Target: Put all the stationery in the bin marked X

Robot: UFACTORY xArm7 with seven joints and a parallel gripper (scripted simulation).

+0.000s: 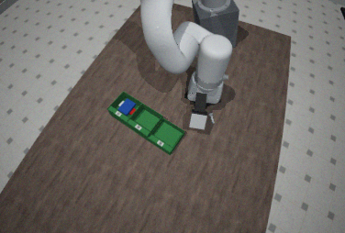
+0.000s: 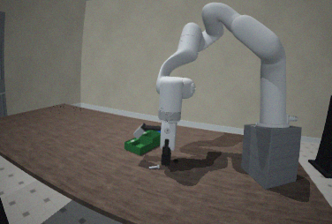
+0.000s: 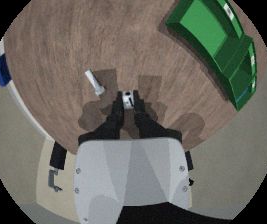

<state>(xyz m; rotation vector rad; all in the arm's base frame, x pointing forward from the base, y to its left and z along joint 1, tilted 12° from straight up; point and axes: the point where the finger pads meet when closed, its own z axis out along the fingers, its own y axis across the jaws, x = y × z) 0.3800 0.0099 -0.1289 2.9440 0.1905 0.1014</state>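
My hand is 3 cm past the black round thing, 2 cm to the left of it and 2 cm above it. The rest, counted from my hand: white-grey piece 1 cm below; metal bolt 4 cm to the left, 3 cm ahead, 2 cm below; green three-compartment bin 16 cm to the right, 11 cm ahead.
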